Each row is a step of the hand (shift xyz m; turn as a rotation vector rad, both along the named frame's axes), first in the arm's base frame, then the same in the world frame.
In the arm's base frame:
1: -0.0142 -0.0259 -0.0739 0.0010 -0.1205 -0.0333
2: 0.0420 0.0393 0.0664 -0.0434 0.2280 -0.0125
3: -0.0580 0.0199 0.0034 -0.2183 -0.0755 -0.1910
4: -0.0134 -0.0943 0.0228 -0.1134 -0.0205 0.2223
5: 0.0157 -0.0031 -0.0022 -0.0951 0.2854 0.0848
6: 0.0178 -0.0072 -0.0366 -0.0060 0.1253 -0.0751
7: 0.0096 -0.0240 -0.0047 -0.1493 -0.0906 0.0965
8: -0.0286 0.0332 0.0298 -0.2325 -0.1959 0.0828
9: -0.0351 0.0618 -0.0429 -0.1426 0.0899 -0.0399
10: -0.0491 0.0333 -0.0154 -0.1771 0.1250 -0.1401
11: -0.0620 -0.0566 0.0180 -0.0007 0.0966 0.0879
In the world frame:
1: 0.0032 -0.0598 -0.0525 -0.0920 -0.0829 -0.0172
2: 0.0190 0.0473 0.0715 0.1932 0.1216 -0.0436
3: 0.0006 0.0400 -0.0466 -0.0477 -0.0712 -0.2872
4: -0.0954 -0.0223 0.0015 -0.1374 0.2075 0.0277
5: 0.0024 -0.0107 0.0119 0.1907 0.2454 -0.0333
6: 0.0131 -0.0388 -0.0053 0.1383 0.0083 -0.0466
7: -0.0166 -0.0196 0.0055 -0.1579 0.0989 -0.0714
8: 0.0095 0.0516 -0.0076 -0.2669 0.0781 -0.1482
9: 0.0620 0.0153 -0.0530 0.0568 0.0827 -0.1412
10: 0.0223 0.0284 -0.0495 0.1186 0.0429 -0.2252
11: -0.0733 0.0157 -0.0418 0.0492 0.1112 0.0476

